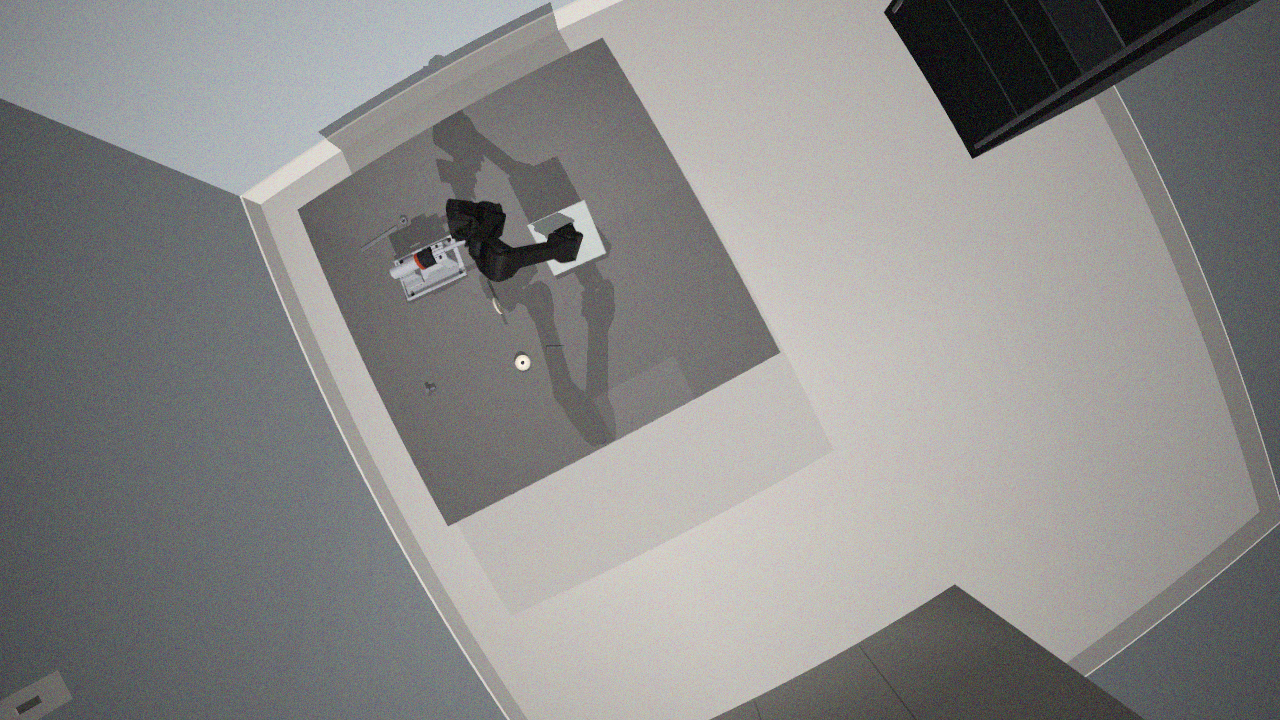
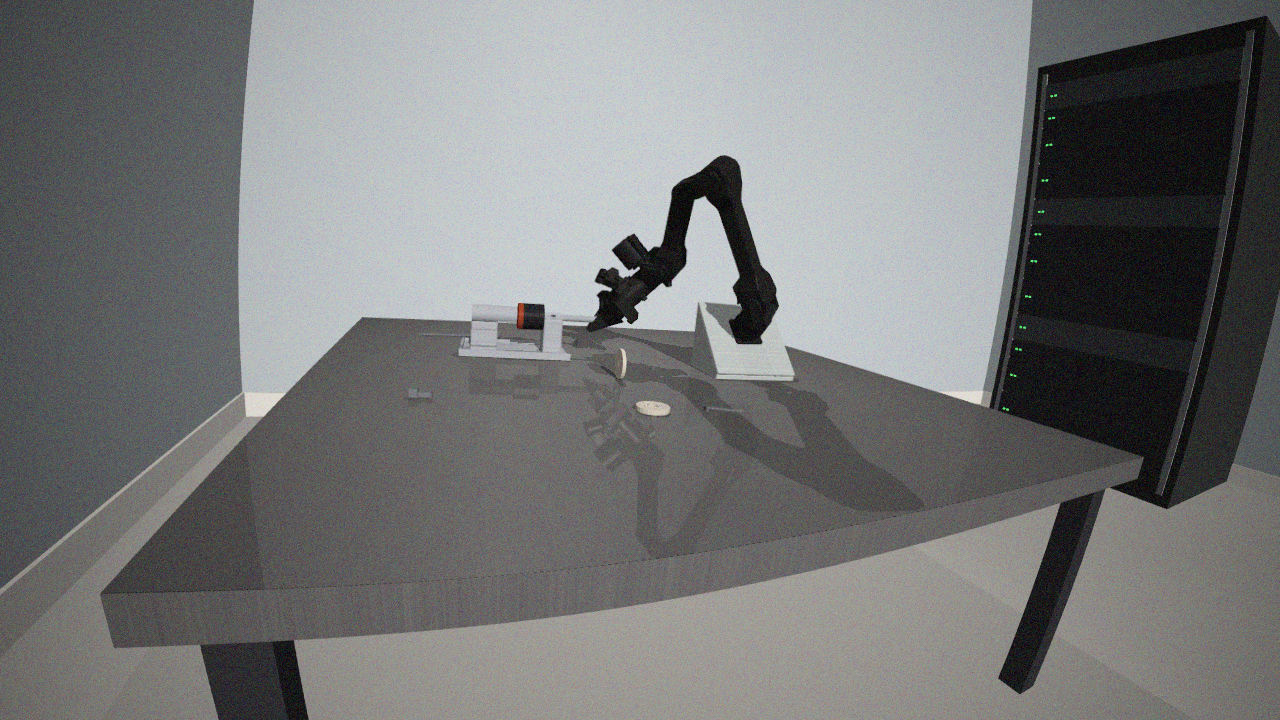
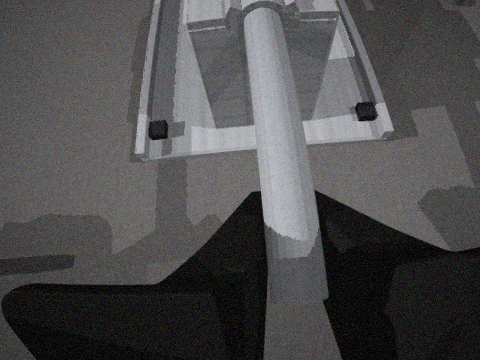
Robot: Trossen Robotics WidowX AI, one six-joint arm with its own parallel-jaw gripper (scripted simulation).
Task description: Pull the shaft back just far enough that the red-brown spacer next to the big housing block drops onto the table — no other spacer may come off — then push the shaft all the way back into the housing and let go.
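On a housing block, [image 3: 196, 101] and [image 1: 454, 269] are the same spot.
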